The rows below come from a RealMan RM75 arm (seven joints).
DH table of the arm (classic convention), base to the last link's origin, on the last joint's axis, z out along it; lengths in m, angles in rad. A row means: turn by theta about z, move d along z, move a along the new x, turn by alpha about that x. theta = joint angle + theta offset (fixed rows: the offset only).
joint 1: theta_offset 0, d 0.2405, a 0, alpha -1.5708
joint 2: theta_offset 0, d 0, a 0, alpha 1.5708
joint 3: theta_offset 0, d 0.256, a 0, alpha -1.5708
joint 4: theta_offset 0, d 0, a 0, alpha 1.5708
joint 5: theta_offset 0, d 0.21, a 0, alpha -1.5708
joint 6: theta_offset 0, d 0, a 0, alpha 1.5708
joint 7: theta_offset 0, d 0.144, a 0, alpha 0
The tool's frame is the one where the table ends.
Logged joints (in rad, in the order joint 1, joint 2, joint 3, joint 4, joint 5, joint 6, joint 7), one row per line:
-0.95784 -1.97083 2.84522 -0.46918 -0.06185 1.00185 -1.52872
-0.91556 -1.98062 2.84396 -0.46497 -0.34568 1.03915 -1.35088
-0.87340 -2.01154 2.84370 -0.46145 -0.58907 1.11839 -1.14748
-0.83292 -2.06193 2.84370 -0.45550 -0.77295 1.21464 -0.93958
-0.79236 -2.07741 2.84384 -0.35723 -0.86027 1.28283 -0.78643
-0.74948 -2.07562 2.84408 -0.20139 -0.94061 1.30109 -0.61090
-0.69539 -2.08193 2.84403 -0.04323 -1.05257 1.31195 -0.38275
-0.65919 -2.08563 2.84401 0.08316 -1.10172 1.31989 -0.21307
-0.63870 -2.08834 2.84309 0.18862 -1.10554 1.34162 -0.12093
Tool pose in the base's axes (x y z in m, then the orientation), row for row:
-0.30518 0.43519 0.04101 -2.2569 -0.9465 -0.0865
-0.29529 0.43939 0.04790 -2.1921 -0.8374 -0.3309
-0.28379 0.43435 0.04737 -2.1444 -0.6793 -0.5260
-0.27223 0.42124 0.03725 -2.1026 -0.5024 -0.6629
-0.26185 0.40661 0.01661 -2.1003 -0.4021 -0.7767
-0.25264 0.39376 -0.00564 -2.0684 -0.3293 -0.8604
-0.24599 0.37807 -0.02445 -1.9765 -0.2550 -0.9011
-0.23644 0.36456 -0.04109 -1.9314 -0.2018 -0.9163
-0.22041 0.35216 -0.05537 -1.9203 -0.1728 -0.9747
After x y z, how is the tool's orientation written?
As a rotation vector, in radians.
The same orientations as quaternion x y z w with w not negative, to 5 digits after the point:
-0.86688 -0.36355 -0.03322 0.33948
-0.85699 -0.32738 -0.12936 0.37638
-0.84920 -0.26901 -0.20830 0.40387
-0.84122 -0.20100 -0.26522 0.42614
-0.83787 -0.16041 -0.30985 0.41981
-0.82700 -0.13166 -0.34401 0.42472
-0.80273 -0.10356 -0.36597 0.45932
-0.79058 -0.08260 -0.37507 0.47695
-0.78402 -0.07055 -0.39795 0.47114

